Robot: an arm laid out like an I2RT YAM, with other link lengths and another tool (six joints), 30 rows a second.
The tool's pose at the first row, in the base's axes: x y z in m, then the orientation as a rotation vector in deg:
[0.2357, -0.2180, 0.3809, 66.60, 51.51, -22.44]
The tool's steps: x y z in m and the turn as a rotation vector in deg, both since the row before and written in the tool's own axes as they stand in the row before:
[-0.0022, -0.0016, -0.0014, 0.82, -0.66, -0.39]
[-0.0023, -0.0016, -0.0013, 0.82, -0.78, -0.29]
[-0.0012, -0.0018, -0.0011, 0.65, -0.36, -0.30]
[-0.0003, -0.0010, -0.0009, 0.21, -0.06, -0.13]
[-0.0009, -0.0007, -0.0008, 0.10, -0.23, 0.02]
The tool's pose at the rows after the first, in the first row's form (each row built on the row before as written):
[0.2327, -0.2177, 0.3815, 67.00, 51.09, -23.52]
[0.2297, -0.2175, 0.3822, 67.40, 50.50, -24.59]
[0.2273, -0.2173, 0.3819, 67.77, 50.29, -25.35]
[0.2261, -0.2169, 0.3814, 67.89, 50.29, -25.59]
[0.2248, -0.2165, 0.3816, 67.92, 50.07, -25.75]

